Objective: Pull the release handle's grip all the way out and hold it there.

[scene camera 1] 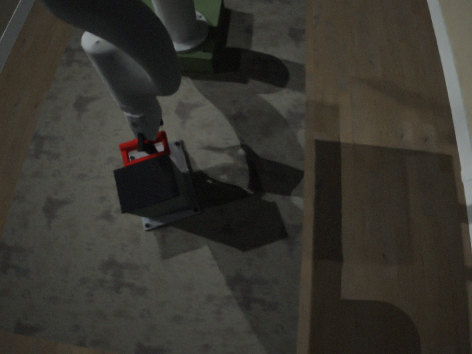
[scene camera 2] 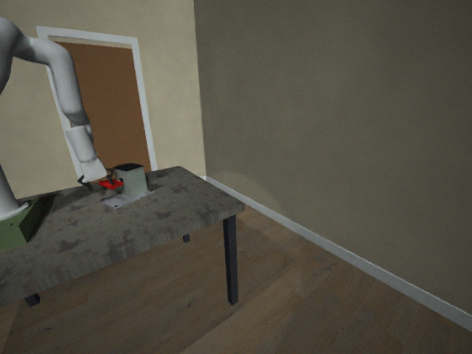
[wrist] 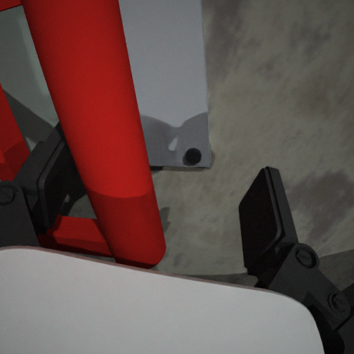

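The release handle's red grip (scene camera 1: 145, 159) (scene camera 2: 111, 184) (wrist: 95, 100) is a rectangular frame close against the side of the box (scene camera 1: 145, 185) (scene camera 2: 134, 182), which has a dark top and grey-green sides. The rod between grip and box does not show clearly. The box stands on a pale base plate (scene camera 1: 185, 170) (scene camera 2: 112, 201) (wrist: 165, 60). My gripper (scene camera 1: 151, 133) (scene camera 2: 99, 185) (wrist: 166, 165) is open and holds nothing. In the wrist view, one finger is on the frame's opening side of the outer bar, partly hidden by it, and the other stands well apart beyond the bar.
The grey mottled table (scene camera 1: 100, 260) (scene camera 2: 165, 215) carries the box and the arm's green base block (scene camera 1: 197, 62) (scene camera 2: 15, 230). Dark bolts sit at the plate's corners. The table's long edge runs to the right of the box in scene camera 1.
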